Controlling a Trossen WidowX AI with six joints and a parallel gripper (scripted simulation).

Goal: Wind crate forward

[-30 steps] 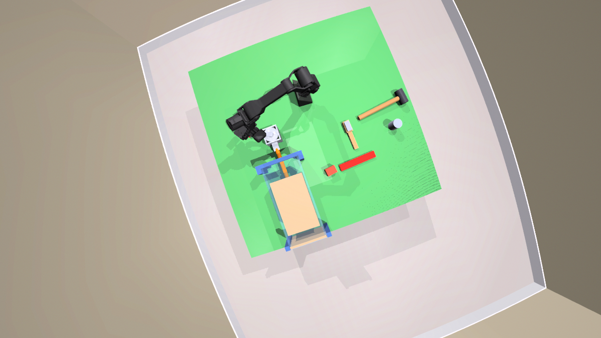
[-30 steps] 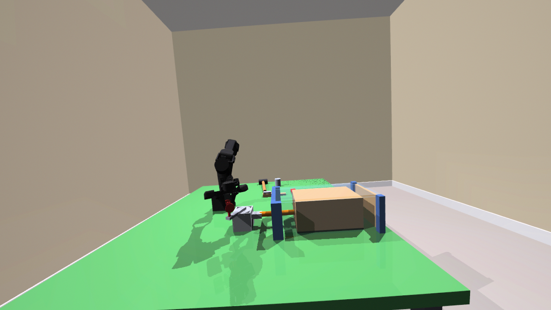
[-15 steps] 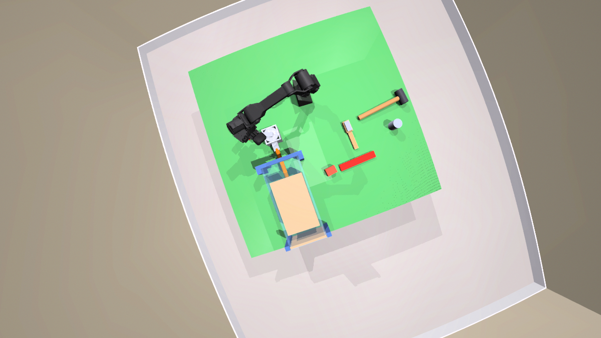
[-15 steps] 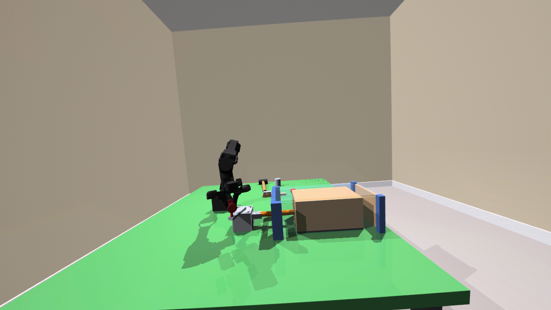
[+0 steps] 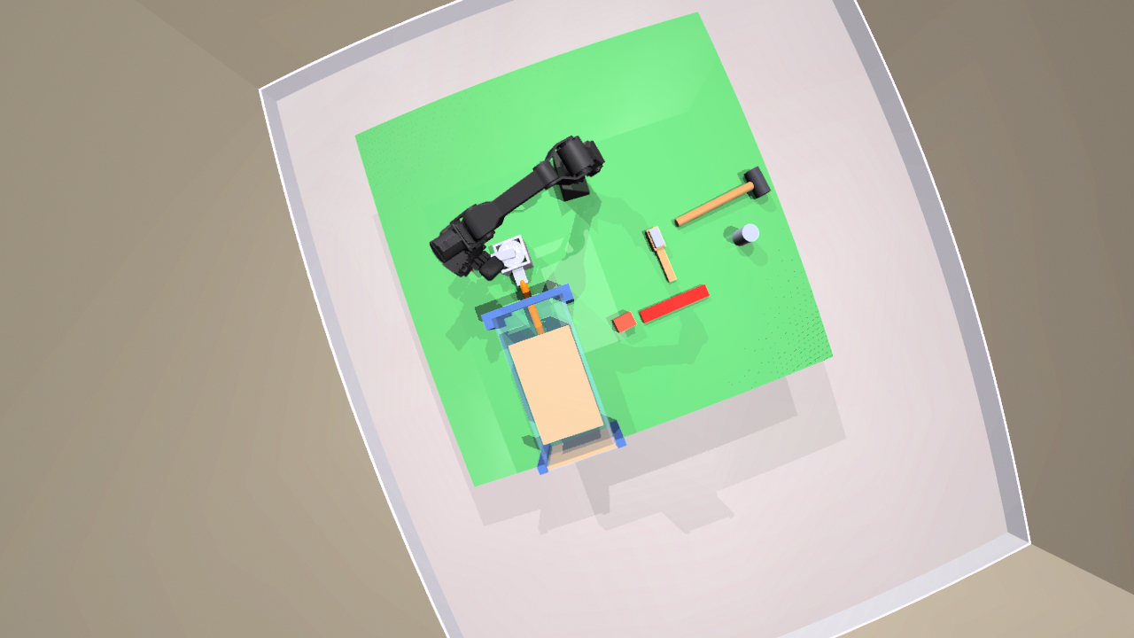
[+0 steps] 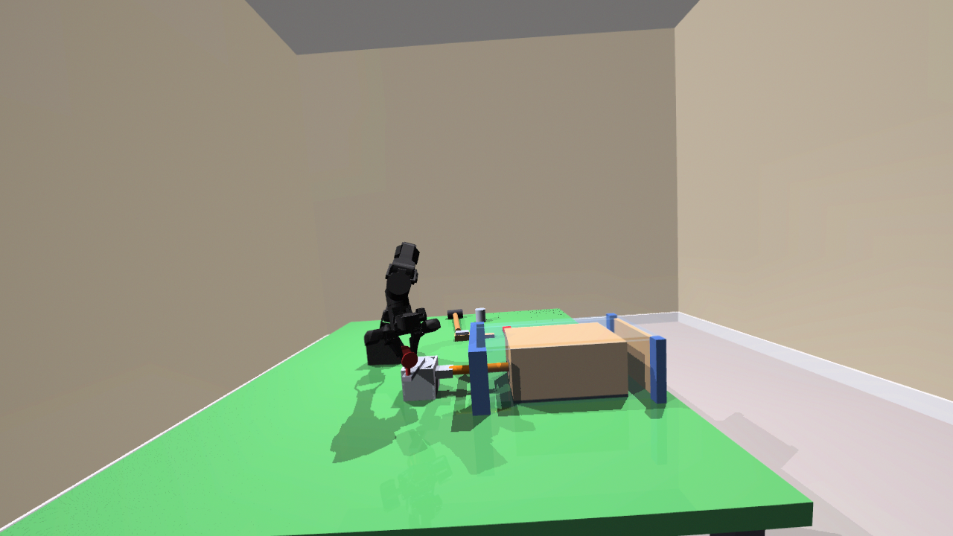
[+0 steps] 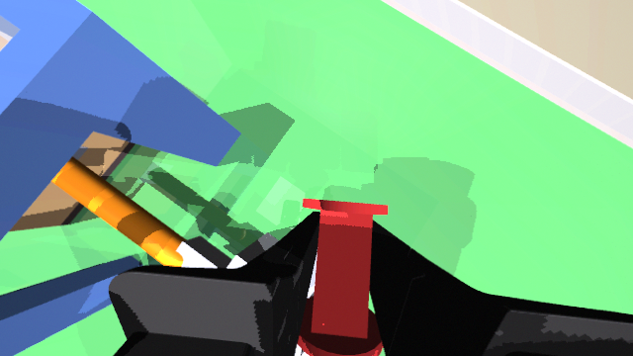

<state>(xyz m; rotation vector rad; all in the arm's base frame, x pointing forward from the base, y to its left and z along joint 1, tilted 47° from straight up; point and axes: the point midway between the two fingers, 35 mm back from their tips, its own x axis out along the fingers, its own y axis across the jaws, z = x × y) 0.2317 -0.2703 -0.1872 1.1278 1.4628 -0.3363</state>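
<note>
My gripper tip is now 10 mm past the winch handle, 50 mm to the right of it and 30 mm above it. Also, from my gripper tip: blue steel frame: 140 mm ahead, 140 mm to the left, 30 mm below; winch: 30 mm behind, 100 mm to the left, 100 mm below; red knob: 10 mm behind, 10 mm to the left.
</note>
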